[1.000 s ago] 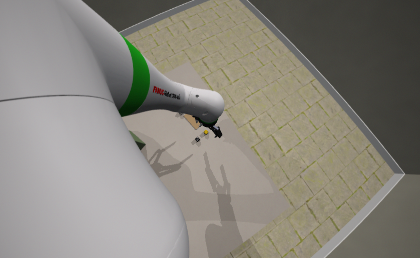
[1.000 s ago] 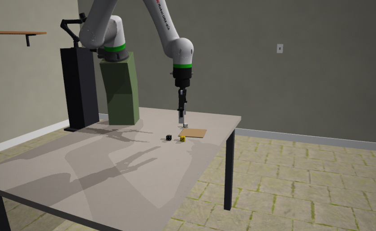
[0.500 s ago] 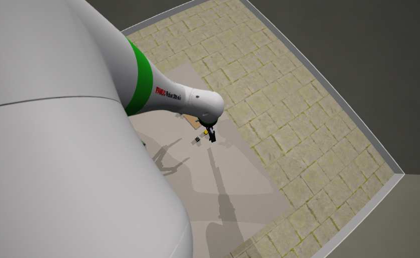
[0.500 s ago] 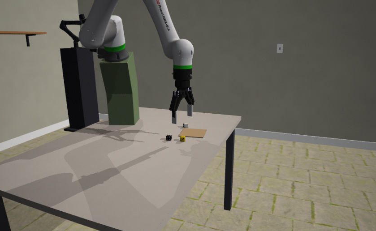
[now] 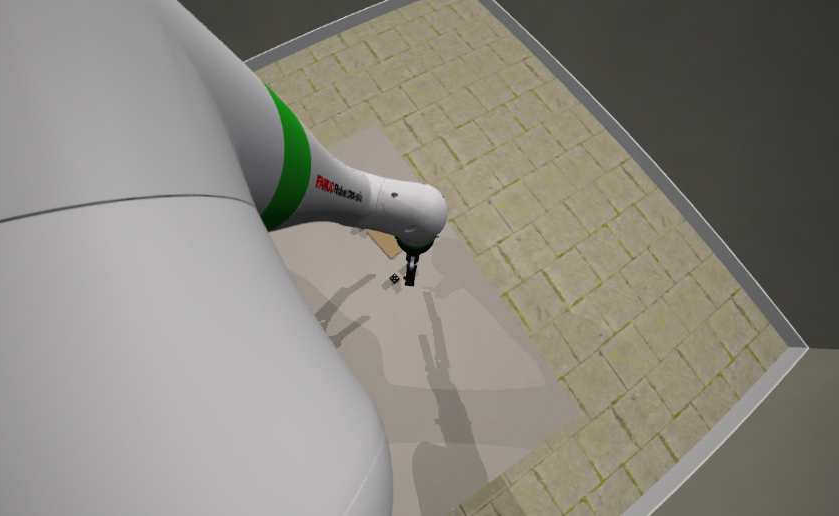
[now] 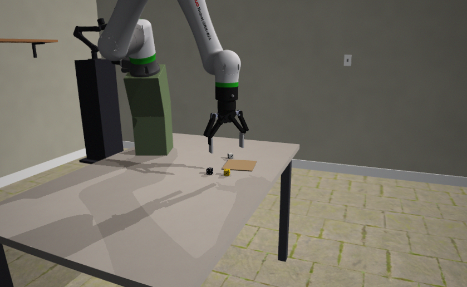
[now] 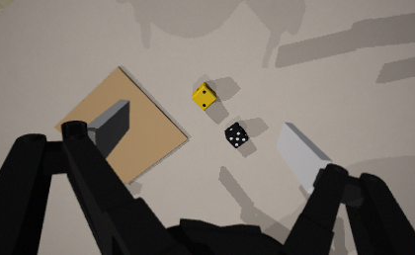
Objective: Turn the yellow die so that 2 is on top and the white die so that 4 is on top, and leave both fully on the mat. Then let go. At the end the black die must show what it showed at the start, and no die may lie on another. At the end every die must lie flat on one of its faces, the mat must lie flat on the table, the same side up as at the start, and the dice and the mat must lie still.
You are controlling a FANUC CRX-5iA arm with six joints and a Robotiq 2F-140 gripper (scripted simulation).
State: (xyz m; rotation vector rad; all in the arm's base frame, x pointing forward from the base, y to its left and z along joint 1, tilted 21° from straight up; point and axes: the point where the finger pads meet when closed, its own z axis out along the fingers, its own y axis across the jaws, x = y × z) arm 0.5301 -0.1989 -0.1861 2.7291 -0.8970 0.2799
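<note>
Now: hand 110 mm above the yellow die. Also, from my hand: tan mat 140 mm to the left, 120 mm below; white die 80 mm behind, 230 mm to the left, 110 mm below; black die 80 mm behind, 10 mm to the right, 110 mm below.
</note>
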